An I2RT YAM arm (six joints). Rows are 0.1 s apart.
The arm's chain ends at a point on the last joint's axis. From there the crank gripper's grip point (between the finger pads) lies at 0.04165 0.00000 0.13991 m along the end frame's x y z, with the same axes.
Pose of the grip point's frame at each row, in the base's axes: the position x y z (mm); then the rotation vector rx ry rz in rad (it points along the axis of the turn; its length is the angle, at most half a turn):
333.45, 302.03, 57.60, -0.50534, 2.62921, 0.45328
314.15, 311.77, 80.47, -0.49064, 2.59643, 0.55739
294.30, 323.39, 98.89, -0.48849, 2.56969, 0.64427
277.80, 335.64, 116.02, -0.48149, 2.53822, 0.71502
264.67, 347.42, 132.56, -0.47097, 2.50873, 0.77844
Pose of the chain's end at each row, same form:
320.92, 259.53, 196.69, -0.50534, 2.62921, 0.45328
301.76, 258.23, 215.71, -0.49064, 2.59643, 0.55739
283.00, 261.10, 230.43, -0.48849, 2.56969, 0.64427
266.33, 265.96, 243.78, -0.48149, 2.53822, 0.71502
252.99, 271.18, 256.50, -0.47097, 2.50873, 0.77844

